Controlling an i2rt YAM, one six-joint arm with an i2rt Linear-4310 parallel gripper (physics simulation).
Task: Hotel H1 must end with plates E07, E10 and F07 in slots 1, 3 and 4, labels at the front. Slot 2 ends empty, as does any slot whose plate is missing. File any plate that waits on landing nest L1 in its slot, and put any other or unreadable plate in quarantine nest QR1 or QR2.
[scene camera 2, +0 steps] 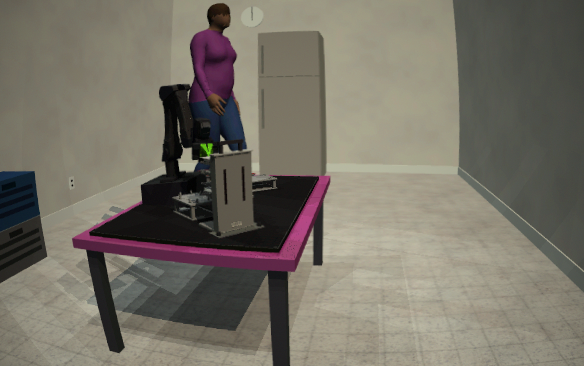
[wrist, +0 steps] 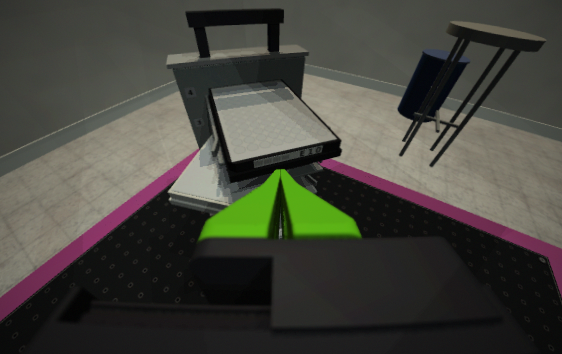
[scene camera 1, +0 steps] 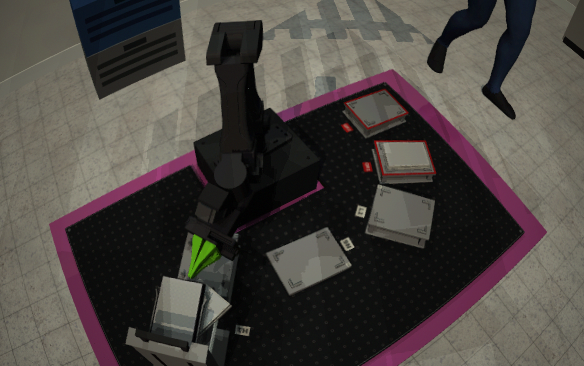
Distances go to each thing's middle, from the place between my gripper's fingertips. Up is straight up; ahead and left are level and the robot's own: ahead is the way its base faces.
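Scene:
Counting from my hand, the nest N6 (scene camera 1: pixel 312 259) sits 29 cm to the left of it, 3 cm ahead of it and 21 cm below it.

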